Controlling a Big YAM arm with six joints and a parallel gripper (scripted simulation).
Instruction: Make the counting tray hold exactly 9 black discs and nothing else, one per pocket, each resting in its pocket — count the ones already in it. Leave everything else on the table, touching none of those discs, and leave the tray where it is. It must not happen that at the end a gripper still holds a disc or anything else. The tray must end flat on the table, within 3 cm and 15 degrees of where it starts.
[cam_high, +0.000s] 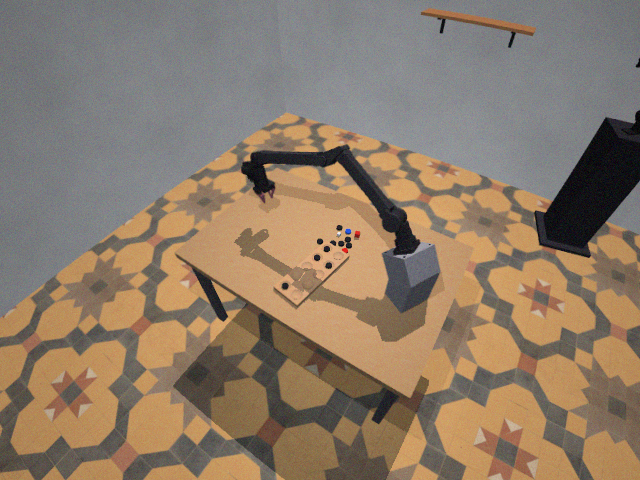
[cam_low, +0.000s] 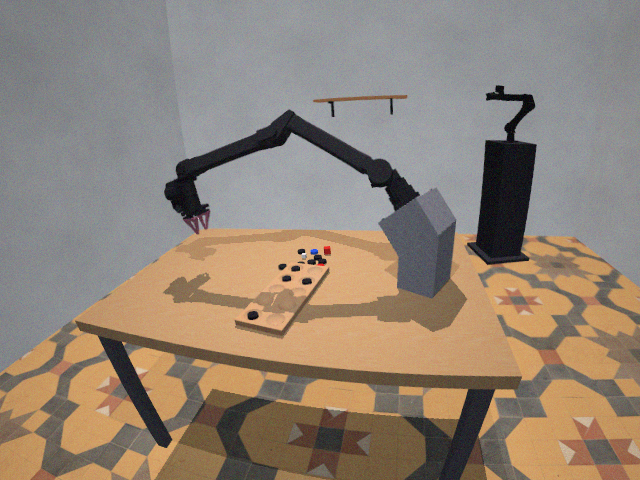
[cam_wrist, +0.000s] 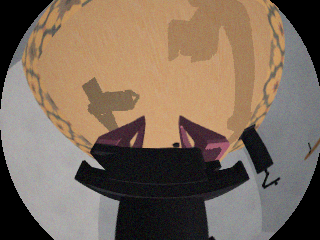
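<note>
Now: the small white piece 400 mm behind my hand, 150 mm below it and 20 mm to the right of it. From my hand the other things lie so: wooden counting tray (350 mm behind, 260 mm to the left, 140 mm below); red disc (460 mm behind, 150 mm below, 80 mm to the left); blue disc (440 mm behind, 150 mm below, 60 mm to the right).
</note>
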